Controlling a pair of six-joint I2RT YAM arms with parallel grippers.
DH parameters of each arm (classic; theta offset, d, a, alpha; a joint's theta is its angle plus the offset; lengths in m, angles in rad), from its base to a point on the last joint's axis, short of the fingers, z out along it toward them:
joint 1: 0 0.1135 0.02 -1.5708
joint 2: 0 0 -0.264 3.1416
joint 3: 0.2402 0 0.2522 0
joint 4: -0.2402 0 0.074 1.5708
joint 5: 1.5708 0 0 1.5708
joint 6: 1.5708 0.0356 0 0
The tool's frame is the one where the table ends.
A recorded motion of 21 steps. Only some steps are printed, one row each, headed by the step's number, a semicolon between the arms.
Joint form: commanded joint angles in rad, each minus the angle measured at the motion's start. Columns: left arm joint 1, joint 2, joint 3, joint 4, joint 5, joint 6; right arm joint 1, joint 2, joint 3, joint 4, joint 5, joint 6.
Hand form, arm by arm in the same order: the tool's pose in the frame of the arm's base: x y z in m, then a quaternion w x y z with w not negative. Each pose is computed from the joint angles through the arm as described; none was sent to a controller.
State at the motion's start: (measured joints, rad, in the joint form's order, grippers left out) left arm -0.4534 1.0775 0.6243 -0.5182 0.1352 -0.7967; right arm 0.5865 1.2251 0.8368 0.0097 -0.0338 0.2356
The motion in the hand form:
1: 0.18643 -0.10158 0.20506 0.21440 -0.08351 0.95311 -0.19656; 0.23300 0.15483 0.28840 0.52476 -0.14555 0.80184 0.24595
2: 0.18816 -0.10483 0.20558 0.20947 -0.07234 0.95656 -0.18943; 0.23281 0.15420 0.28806 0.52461 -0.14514 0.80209 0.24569
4: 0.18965 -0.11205 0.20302 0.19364 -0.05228 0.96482 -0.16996; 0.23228 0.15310 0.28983 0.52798 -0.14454 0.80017 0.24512
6: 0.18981 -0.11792 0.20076 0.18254 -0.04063 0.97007 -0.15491; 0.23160 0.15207 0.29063 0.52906 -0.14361 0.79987 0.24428
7: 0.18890 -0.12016 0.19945 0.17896 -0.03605 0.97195 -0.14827; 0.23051 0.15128 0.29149 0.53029 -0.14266 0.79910 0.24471
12: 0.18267 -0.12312 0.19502 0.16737 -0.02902 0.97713 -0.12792; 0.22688 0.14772 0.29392 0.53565 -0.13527 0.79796 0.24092
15: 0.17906 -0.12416 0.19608 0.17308 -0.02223 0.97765 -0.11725; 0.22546 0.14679 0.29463 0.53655 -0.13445 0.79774 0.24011
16: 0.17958 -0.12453 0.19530 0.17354 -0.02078 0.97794 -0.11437; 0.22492 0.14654 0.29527 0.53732 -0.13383 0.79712 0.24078
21: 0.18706 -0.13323 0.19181 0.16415 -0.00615 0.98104 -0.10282; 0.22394 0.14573 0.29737 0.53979 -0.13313 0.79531 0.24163
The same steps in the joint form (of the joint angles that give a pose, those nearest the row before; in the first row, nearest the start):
1: -0.0295 0.0464 0.0388 -0.0084 -0.0400 0.1103; -0.0043 -0.0158 -0.0111 0.0393 0.0001 0.0114
2: -0.0401 0.0665 0.0561 -0.0227 -0.0454 0.1261; -0.0059 -0.0177 -0.0134 0.0390 -0.0006 0.0114
4: -0.0687 0.1098 0.0822 -0.0551 -0.0636 0.1474; -0.0080 -0.0239 -0.0130 0.0394 0.0008 0.0091
6: -0.0940 0.1400 0.0993 -0.0778 -0.0821 0.1525; -0.0095 -0.0294 -0.0139 0.0363 0.0023 0.0086
7: -0.1063 0.1485 0.1021 -0.0857 -0.0923 0.1526; -0.0097 -0.0359 -0.0157 0.0348 0.0033 0.0098
12: -0.1375 0.1542 0.0960 -0.1169 -0.1220 0.1435; -0.0113 -0.0595 -0.0235 0.0273 0.0192 0.0144
15: -0.1553 0.1435 0.0942 -0.1291 -0.1499 0.1457; -0.0109 -0.0674 -0.0258 0.0229 0.0222 0.0144
16: -0.1561 0.1484 0.0945 -0.1272 -0.1547 0.1488; -0.0105 -0.0705 -0.0260 0.0225 0.0227 0.0158
21: -0.1696 0.2131 0.1283 -0.1256 -0.1617 0.1664; -0.0110 -0.0775 -0.0243 0.0202 0.0230 0.0160

